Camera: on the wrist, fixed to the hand. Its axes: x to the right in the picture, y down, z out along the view.
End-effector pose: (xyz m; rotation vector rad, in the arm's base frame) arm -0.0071 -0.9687 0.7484 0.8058 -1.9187 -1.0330
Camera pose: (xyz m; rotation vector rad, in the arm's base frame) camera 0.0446 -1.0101 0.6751 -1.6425 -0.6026 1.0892
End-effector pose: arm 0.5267 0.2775 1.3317 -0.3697 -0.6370 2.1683
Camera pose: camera 0.6109 0.3236 1.3552 0.8087 -0.4696 -0.8131
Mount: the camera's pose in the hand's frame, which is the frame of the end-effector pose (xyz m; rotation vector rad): -0.0166 -0.0913 -0.0340 -0.0315 -0.4860 -3.0880
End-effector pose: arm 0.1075 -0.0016 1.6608 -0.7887 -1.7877 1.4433
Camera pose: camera 0.1420 -0.0139 1.7526 1.8905 -0.9073 -0.7438
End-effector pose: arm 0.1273 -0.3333 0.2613 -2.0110 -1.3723 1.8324
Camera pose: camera 0.1088 -0.2739 0.3381 1.2775 -1.6036 0.1343
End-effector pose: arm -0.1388 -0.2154 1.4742 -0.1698 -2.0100 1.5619
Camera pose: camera -0.0853 -0.2218 1.5571 2.0457 -0.2946 -0.6897
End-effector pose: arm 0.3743 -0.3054 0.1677 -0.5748 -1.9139 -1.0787
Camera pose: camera 0.3332 -0.3820 0.1206 -1.6186 0.6974 0.9303
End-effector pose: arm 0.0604 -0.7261 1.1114 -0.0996 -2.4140 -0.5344
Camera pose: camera 0.0748 -0.8221 1.0929 -2.2750 0.2431 0.8535
